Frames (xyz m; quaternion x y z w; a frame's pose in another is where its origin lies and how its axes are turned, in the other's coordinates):
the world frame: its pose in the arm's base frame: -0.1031 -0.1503 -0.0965 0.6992 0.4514 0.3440 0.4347
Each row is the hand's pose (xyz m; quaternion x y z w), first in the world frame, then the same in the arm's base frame.
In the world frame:
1: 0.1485 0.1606 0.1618 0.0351 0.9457 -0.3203 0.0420
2: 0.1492 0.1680 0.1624 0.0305 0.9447 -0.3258 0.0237
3: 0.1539 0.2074 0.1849 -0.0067 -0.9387 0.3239 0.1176
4: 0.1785 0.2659 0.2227 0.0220 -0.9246 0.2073 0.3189
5: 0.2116 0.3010 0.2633 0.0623 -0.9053 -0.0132 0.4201
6: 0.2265 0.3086 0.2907 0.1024 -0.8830 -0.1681 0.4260
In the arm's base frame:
1: 0.1444 -0.0947 0.0018 0.4253 -0.6661 -0.5206 0.3230
2: 0.1477 -0.0958 0.0084 0.4422 -0.6596 -0.5133 0.3254
3: 0.1821 -0.1066 0.0364 0.5485 -0.5838 -0.4721 0.3681
4: 0.2433 -0.1075 0.0777 0.6442 -0.3954 -0.4566 0.4693
5: 0.3022 -0.0963 0.0973 0.6263 -0.1732 -0.5223 0.5522
6: 0.3339 -0.0922 0.0950 0.5703 -0.0388 -0.5902 0.5700

